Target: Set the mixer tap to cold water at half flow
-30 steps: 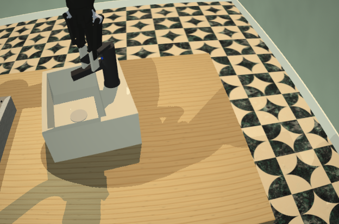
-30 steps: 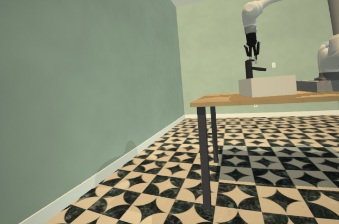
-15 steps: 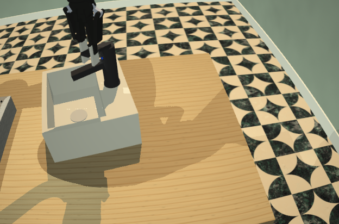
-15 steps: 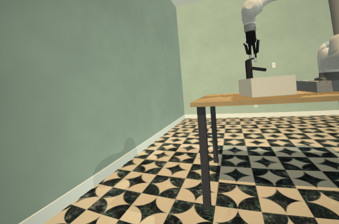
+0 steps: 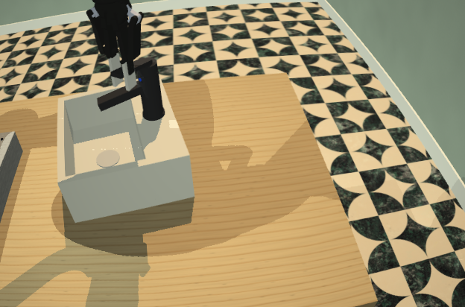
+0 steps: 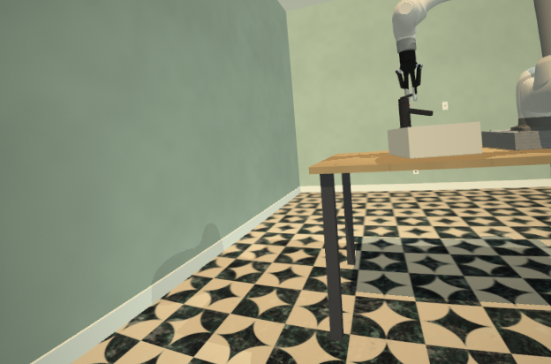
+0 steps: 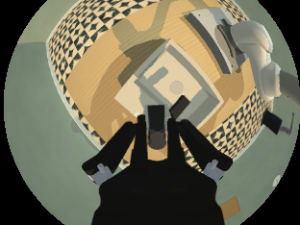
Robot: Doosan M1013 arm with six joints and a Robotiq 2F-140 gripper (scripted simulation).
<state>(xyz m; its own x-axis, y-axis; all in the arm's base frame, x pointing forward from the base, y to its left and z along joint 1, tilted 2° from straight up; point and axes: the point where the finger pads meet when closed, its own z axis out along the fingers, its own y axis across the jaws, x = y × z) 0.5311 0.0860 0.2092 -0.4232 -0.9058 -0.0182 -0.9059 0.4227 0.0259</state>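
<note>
Now: hand 1 cm short of the lever, 3 cm to the right of it and 1 cm above it. The rest, counted from my hand: white basin: 8 cm behind, 3 cm to the left, 25 cm below; mixer tap: 2 cm ahead, 5 cm to the left, 6 cm below.
</note>
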